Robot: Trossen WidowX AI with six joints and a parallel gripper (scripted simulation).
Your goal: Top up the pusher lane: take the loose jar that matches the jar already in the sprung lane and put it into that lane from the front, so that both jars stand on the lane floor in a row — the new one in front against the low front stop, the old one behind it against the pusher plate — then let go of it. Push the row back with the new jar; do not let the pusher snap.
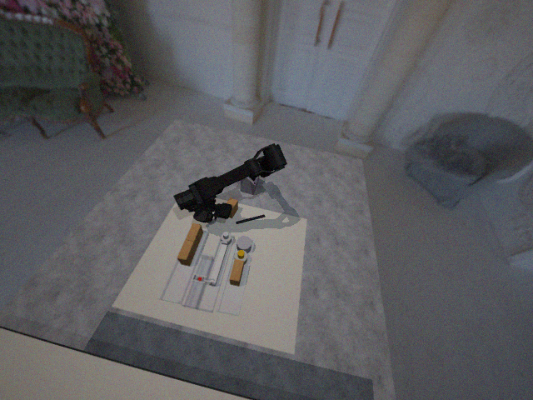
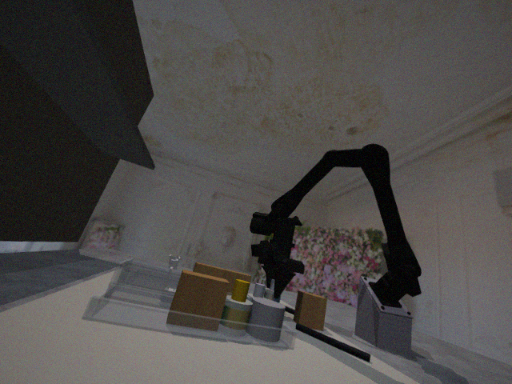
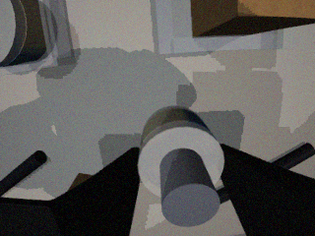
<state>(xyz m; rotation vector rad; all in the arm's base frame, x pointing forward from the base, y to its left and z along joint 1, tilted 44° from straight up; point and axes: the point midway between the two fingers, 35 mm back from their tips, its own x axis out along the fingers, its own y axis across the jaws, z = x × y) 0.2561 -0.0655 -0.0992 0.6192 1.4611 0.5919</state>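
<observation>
The large grey cylinder lies 90 mm ahead of my gripper tip, 180 mm to the left of it and 10 mm below it. The rest, counted from my gripper tip: clear lane (230 mm ahead, 80 mm to the left, 20 mm below); then red mark (270 mm ahead, 70 mm to the left, 30 mm above).
</observation>
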